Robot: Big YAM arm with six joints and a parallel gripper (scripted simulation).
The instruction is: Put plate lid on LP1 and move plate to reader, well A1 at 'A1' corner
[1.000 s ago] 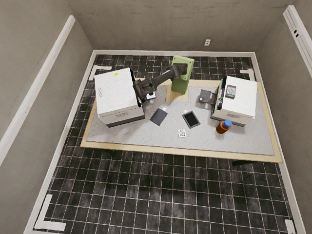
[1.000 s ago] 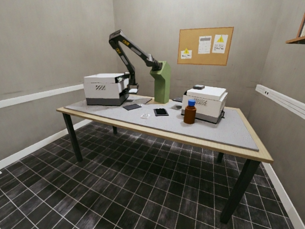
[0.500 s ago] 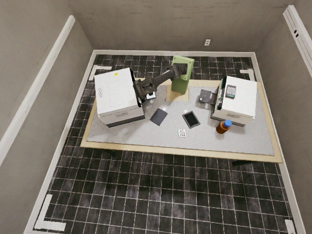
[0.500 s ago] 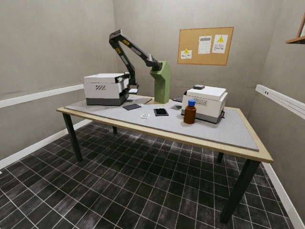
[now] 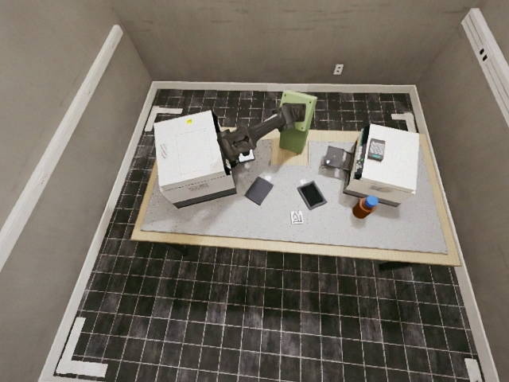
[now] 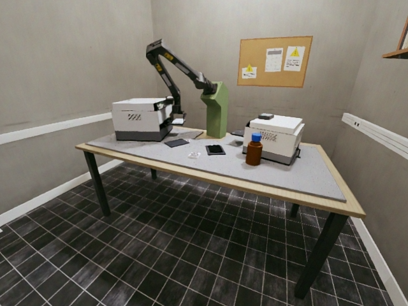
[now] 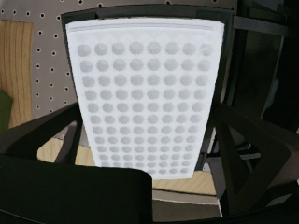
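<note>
Now: hand right at the white well plate. The rest, counted from my hand: brown capped bottle: 690 mm to the left, 330 mm ahead, 20 mm below; dark flat lid: 420 mm to the left, 230 mm ahead, 110 mm below.
</note>
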